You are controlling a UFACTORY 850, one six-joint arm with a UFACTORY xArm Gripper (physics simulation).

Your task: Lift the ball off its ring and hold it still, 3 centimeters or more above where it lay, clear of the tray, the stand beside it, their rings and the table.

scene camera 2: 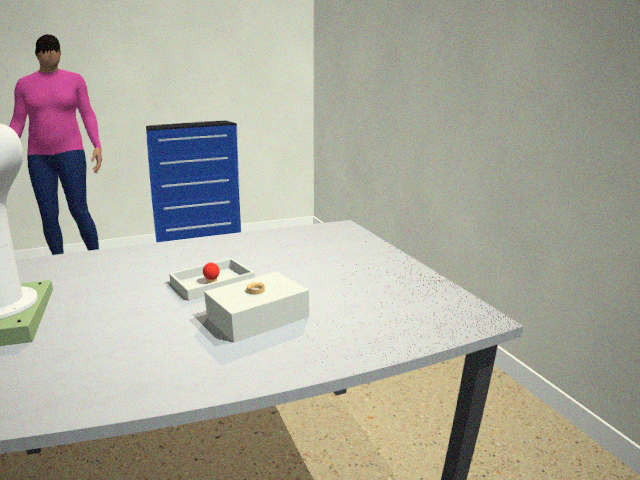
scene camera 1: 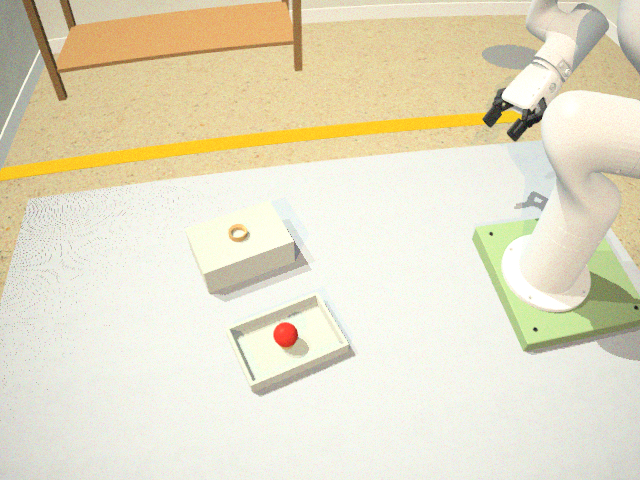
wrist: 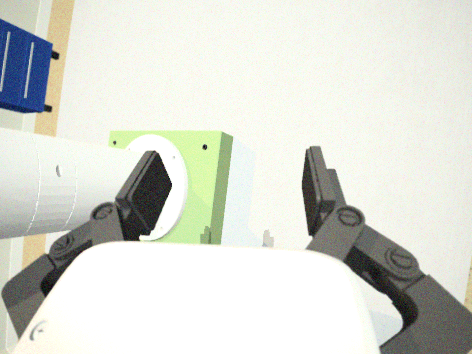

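A red ball (scene camera 1: 285,334) (scene camera 2: 210,270) sits on its small ring inside the shallow cream tray (scene camera 1: 301,373) (scene camera 2: 179,287); the ball hides most of that ring. A cream block-shaped stand (scene camera 1: 252,267) (scene camera 2: 271,315) is beside the tray, with an empty orange-tan ring (scene camera 1: 230,237) (scene camera 2: 255,292) on its top. My gripper (scene camera 1: 504,126) (wrist: 231,166) is open and empty, high up near the table's edge at the upper right of scene camera 1, well away from the ball. The ball does not show in the wrist view.
My arm's base stands on a green plate (scene camera 1: 493,279) (scene camera 2: 38,307) (wrist: 202,170) on the grey-white table (scene camera 1: 413,413) (scene camera 2: 361,330). A blue drawer cabinet (scene camera 2: 195,196) (wrist: 25,75) and a person (scene camera 2: 54,113) are beyond the table. A wooden shelf unit (scene camera 1: 175,38) stands on the floor.
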